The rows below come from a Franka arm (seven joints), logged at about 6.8 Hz.
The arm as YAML. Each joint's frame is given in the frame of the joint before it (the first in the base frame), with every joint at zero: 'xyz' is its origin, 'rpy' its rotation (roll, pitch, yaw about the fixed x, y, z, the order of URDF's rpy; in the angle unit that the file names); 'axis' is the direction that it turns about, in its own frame. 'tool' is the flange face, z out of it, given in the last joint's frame.
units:
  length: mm
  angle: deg
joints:
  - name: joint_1
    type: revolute
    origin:
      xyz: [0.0, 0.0, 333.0]
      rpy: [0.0, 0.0, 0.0]
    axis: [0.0, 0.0, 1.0]
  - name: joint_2
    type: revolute
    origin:
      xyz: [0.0, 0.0, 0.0]
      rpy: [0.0, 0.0, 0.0]
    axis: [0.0, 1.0, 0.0]
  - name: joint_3
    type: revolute
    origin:
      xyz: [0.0, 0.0, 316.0]
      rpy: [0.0, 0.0, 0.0]
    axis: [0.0, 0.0, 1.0]
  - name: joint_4
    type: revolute
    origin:
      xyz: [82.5, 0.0, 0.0]
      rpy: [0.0, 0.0, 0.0]
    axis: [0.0, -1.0, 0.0]
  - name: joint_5
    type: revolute
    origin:
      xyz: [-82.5, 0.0, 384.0]
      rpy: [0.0, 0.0, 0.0]
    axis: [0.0, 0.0, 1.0]
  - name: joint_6
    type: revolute
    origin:
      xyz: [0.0, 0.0, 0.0]
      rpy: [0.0, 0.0, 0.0]
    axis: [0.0, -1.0, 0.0]
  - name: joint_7
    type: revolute
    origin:
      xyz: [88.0, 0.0, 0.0]
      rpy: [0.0, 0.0, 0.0]
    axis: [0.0, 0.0, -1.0]
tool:
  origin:
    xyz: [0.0, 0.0, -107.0]
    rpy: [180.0, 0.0, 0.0]
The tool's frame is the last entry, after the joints.
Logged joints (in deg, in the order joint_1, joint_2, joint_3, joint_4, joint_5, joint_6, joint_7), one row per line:
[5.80 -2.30 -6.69 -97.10 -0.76 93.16 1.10]
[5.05 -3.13 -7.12 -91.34 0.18 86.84 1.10]
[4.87 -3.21 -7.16 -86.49 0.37 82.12 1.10]
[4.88 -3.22 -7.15 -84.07 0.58 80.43 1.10]
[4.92 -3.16 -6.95 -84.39 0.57 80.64 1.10]
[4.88 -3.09 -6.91 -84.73 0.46 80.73 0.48]
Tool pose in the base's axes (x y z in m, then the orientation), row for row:
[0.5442 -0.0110 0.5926 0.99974 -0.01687 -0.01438 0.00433]
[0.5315 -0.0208 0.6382 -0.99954 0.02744 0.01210 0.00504]
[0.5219 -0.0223 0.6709 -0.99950 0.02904 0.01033 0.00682]
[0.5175 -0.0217 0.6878 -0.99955 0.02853 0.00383 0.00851]
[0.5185 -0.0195 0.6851 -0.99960 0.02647 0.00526 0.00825]
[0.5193 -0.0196 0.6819 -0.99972 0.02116 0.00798 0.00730]
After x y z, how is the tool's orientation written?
As a quaternion, x y z w.
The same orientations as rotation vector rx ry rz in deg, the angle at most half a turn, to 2 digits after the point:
[179.46 -3.03 -2.58]
[-179.34 4.92 2.17]
[-179.13 5.20 1.85]
[-178.95 5.11 0.69]
[-178.99 4.74 0.94]
[-179.12 3.79 1.43]

